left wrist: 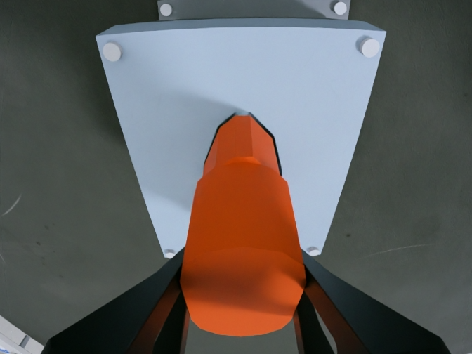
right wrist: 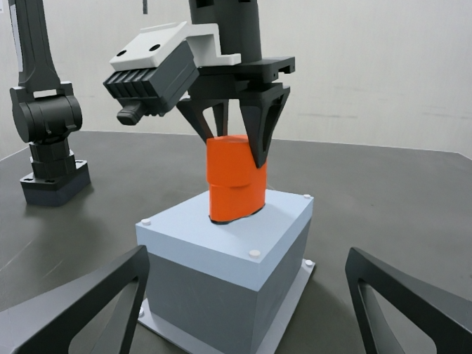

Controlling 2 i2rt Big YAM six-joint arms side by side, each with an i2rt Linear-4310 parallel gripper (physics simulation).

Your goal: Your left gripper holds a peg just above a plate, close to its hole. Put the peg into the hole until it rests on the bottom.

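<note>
The orange peg [left wrist: 243, 215] [right wrist: 235, 172] stands about upright over the light blue plate [left wrist: 300, 75] [right wrist: 280, 225]. Its lower end is at the mouth of the hole; a thin dark edge of the hole [left wrist: 277, 150] [right wrist: 219, 222] shows on both sides of the peg in the left wrist view. Whether the tip is slightly inside is hidden. The peg's wider upper part is well above the plate. My left gripper [left wrist: 241, 253] [right wrist: 240, 162] is shut on the peg's upper part. My right gripper [right wrist: 248, 257] is open and empty, in front of the plate's block.
The plate tops a grey block [right wrist: 200, 290] on a flanged base [left wrist: 250, 9] [right wrist: 287, 312] with white bolt heads. A black robot arm [right wrist: 47, 117] stands at the far left in the right wrist view. A pale wall [right wrist: 375, 75] is behind.
</note>
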